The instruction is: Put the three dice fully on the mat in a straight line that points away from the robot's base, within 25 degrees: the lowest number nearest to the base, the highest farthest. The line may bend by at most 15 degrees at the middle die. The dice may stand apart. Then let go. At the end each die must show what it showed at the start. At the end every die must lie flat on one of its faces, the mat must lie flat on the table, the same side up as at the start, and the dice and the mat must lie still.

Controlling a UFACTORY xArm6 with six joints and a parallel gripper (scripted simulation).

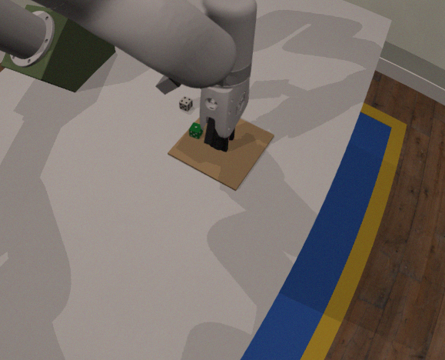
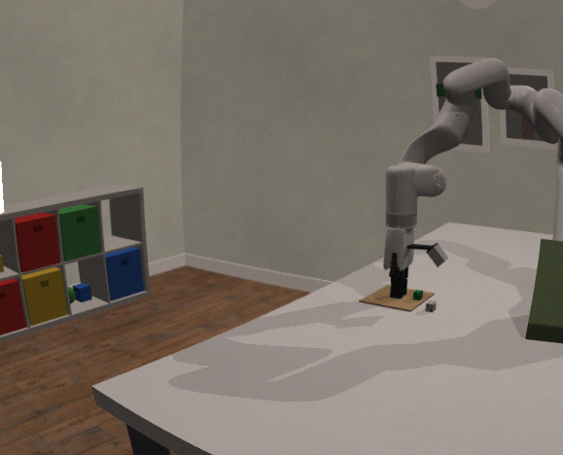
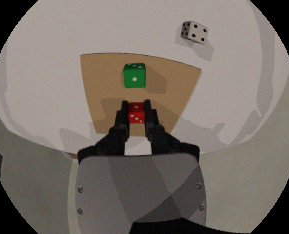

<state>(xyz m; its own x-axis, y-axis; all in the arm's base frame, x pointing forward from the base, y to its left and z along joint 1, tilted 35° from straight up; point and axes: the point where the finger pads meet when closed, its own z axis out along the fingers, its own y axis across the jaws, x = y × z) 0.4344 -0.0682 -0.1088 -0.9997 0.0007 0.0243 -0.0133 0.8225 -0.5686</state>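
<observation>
The red die is 1 cm below my hand. The rest, counted from my hand: tan mat 2 cm below; then green die 5 cm behind, 1 cm below; then white die 10 cm behind, 6 cm to the left, 2 cm below.
</observation>
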